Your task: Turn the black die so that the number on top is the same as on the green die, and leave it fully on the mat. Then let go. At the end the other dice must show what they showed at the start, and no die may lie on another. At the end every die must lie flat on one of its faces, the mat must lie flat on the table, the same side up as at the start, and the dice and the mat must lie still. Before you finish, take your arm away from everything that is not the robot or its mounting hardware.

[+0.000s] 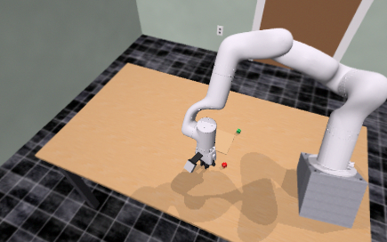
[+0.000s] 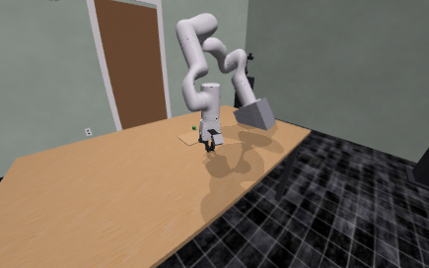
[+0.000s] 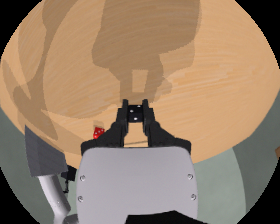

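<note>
Now: hand 1 cm past the tan mat, 18 cm to the left of it and 2 cm above it. The rest, counted from my hand: black die (1 cm to the right, 1 cm below); green die (8 cm behind, 28 cm to the right, 1 cm below); red die (9 cm behind, 4 cm to the right, 1 cm below).
</note>
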